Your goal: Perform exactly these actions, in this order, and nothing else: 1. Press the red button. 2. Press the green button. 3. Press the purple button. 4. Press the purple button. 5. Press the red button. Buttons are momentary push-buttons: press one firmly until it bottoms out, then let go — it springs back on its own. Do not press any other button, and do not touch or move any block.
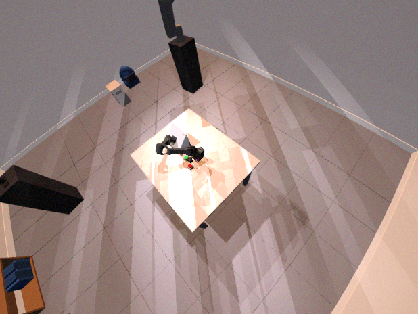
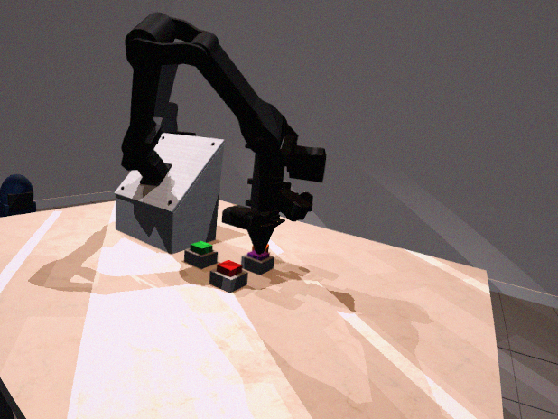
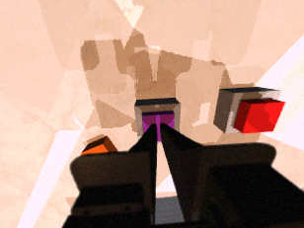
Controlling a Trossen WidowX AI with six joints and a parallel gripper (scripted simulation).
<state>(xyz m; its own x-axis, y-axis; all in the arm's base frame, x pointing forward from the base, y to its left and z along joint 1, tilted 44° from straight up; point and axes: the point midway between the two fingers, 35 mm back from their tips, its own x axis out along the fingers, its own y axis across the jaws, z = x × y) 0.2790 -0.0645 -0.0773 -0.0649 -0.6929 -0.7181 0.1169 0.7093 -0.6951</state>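
The purple button lies 10 mm below my gripper tip. Round my gripper tip: small orange block (80 mm to the left, 40 mm behind, 20 mm below); red button (100 mm to the right, 10 mm behind); green button (100 mm behind, 60 mm to the right).
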